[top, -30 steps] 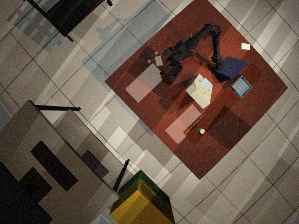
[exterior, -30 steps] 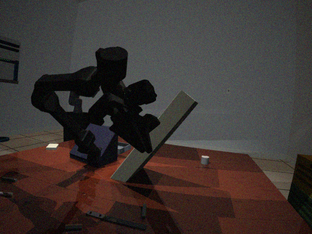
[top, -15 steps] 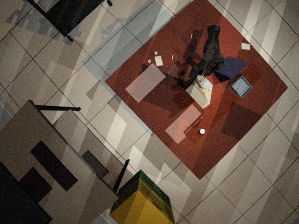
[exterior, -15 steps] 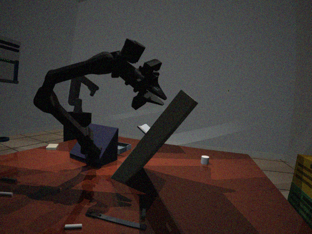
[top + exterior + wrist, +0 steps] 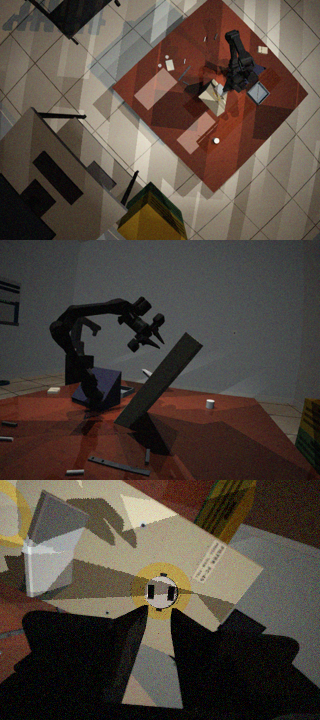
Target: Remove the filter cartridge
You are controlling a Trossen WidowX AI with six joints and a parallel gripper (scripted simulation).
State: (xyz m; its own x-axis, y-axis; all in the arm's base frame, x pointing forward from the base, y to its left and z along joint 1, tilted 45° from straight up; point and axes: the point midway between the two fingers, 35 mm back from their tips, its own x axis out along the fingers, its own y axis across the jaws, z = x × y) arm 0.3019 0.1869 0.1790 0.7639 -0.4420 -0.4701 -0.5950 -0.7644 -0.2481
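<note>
Now: the round white filter cartridge 60 mm ahead of my gripper tip and 40 mm below it. Round my gripper tip: grey-blue tray (360 mm behind, 280 mm to the left, 310 mm below).
</note>
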